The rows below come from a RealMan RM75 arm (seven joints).
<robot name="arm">
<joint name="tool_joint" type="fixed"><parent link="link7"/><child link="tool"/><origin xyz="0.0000 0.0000 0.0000" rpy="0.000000 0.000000 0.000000"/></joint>
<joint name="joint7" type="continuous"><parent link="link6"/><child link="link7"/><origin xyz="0.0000 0.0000 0.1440" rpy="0.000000 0.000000 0.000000"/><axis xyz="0 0 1"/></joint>
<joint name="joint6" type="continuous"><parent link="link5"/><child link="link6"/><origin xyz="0.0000 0.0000 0.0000" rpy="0.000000 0.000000 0.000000"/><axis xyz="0 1 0"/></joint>
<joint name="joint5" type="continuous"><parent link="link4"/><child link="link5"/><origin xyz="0.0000 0.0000 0.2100" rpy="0.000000 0.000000 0.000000"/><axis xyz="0 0 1"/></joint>
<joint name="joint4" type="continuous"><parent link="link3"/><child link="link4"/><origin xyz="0.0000 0.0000 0.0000" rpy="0.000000 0.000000 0.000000"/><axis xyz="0 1 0"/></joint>
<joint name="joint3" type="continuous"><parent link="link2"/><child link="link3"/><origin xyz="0.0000 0.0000 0.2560" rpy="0.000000 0.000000 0.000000"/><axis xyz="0 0 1"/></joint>
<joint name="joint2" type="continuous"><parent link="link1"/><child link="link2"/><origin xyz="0.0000 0.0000 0.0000" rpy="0.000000 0.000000 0.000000"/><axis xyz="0 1 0"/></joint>
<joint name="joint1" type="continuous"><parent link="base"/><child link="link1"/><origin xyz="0.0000 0.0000 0.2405" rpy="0.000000 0.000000 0.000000"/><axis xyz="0 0 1"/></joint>
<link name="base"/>
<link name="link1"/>
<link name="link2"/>
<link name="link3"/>
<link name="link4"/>
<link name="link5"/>
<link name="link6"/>
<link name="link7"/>
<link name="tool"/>
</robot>
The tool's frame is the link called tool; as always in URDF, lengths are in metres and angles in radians. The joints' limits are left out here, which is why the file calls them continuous.
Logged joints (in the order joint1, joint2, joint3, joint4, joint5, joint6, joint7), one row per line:
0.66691 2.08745 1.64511 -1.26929 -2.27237 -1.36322 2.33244
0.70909 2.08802 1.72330 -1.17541 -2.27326 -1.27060 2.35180
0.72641 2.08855 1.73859 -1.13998 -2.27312 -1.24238 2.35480
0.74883 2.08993 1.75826 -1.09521 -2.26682 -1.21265 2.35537
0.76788 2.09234 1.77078 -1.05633 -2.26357 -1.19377 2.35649
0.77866 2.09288 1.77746 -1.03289 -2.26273 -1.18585 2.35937
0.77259 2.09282 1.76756 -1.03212 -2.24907 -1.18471 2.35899
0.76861 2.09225 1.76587 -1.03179 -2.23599 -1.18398 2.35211
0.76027 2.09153 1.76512 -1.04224 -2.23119 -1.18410 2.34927
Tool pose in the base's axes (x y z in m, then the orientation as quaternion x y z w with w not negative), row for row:
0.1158 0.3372 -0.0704 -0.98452 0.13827 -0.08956 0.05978
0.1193 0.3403 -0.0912 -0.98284 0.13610 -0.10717 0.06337
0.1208 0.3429 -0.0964 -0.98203 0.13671 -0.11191 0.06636
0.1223 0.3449 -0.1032 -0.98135 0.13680 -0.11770 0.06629
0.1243 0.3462 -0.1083 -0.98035 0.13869 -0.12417 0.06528
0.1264 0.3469 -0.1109 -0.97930 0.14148 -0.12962 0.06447
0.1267 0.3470 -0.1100 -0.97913 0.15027 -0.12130 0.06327
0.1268 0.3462 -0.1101 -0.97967 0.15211 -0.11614 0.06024
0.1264 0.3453 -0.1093 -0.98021 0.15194 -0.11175 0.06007
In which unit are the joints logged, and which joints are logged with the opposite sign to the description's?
The joints are logged in radians. Opposite sign: joint3.
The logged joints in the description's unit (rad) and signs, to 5 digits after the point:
0.66691 2.08745 -1.64511 -1.26929 -2.27237 -1.36322 2.33244
0.70909 2.08802 -1.72330 -1.17541 -2.27326 -1.27060 2.35180
0.72641 2.08855 -1.73859 -1.13998 -2.27312 -1.24238 2.35480
0.74883 2.08993 -1.75826 -1.09521 -2.26682 -1.21265 2.35537
0.76788 2.09234 -1.77078 -1.05633 -2.26357 -1.19377 2.35649
0.77866 2.09288 -1.77746 -1.03289 -2.26273 -1.18585 2.35937
0.77259 2.09282 -1.76756 -1.03212 -2.24907 -1.18471 2.35899
0.76861 2.09225 -1.76587 -1.03179 -2.23599 -1.18398 2.35211
0.76027 2.09153 -1.76512 -1.04224 -2.23119 -1.18410 2.34927

